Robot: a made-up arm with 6 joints.
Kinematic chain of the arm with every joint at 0, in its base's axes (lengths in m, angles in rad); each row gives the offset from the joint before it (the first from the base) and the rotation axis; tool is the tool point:
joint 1: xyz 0 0 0.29 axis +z
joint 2: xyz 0 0 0 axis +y
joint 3: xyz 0 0 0.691 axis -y
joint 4: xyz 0 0 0 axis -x
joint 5: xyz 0.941 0 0 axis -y
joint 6: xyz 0 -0.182 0 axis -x
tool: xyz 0 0 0
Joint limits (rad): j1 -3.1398..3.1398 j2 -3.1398..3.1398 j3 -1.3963..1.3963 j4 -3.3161..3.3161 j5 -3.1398..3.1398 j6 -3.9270..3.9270
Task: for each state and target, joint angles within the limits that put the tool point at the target. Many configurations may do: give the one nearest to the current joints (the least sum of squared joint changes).
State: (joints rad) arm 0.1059 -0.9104 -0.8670 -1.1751 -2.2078 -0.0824
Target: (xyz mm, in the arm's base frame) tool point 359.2 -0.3 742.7
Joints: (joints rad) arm 0.1801 -1.0435 -0.7546 -1.2078 -2.2078 -0.0824
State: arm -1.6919 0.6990 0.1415 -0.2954 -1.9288 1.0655
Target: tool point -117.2 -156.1 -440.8
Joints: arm -1.4531 1.5076 -0.5500 -0.7374 -1.9288 1.0655
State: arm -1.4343 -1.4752 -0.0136 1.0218 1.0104 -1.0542
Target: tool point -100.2 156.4 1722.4
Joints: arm -1.4457 -0.7164 0.3782 1.1163 1.0104 -1.0542
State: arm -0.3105 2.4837 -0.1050 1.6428 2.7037 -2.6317
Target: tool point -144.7 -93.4 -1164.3
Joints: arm 0.1570 2.6809 0.4256 1.1782 2.7037 -2.6317
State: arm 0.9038 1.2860 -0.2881 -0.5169 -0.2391 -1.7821
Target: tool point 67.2 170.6 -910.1
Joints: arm 1.5715 2.0939 0.2367 -1.1919 -0.2391 -1.7821
